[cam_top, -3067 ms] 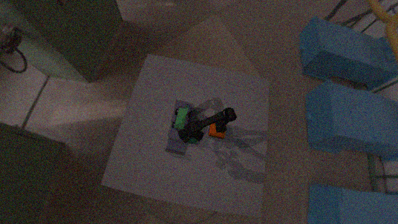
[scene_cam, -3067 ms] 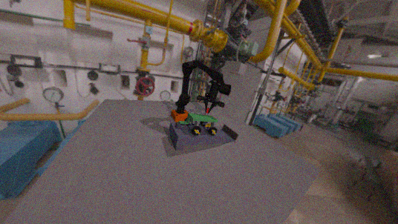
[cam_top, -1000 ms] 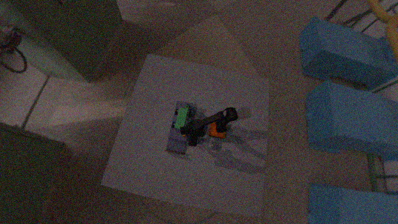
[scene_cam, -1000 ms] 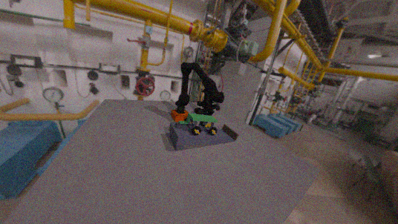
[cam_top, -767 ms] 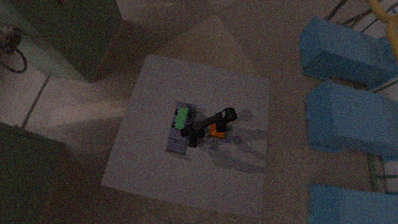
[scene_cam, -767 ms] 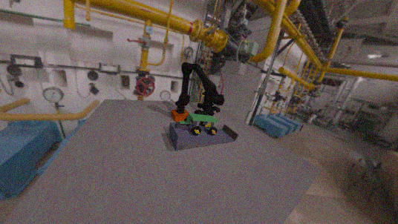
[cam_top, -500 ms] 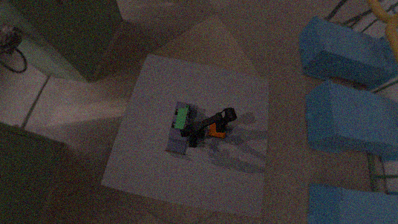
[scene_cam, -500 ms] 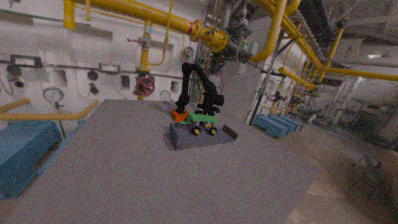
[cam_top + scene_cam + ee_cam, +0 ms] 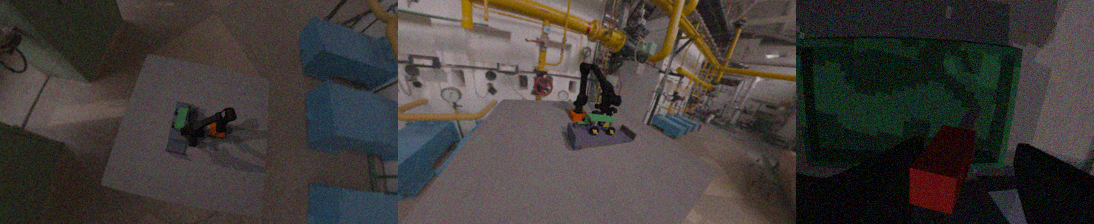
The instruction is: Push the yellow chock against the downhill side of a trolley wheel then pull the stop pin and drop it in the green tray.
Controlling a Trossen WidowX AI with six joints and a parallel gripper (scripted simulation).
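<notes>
Now: gripper tip 6 cm above the green tray, 3 cm to the left of it and 1 cm past it. Also, from my gripper tip: ramp: 14 cm to the right, 10 cm ahead; stop pin: 1 cm below; yellow chock: 7 cm ahead, 3 cm to the right, 3 cm above.
</notes>
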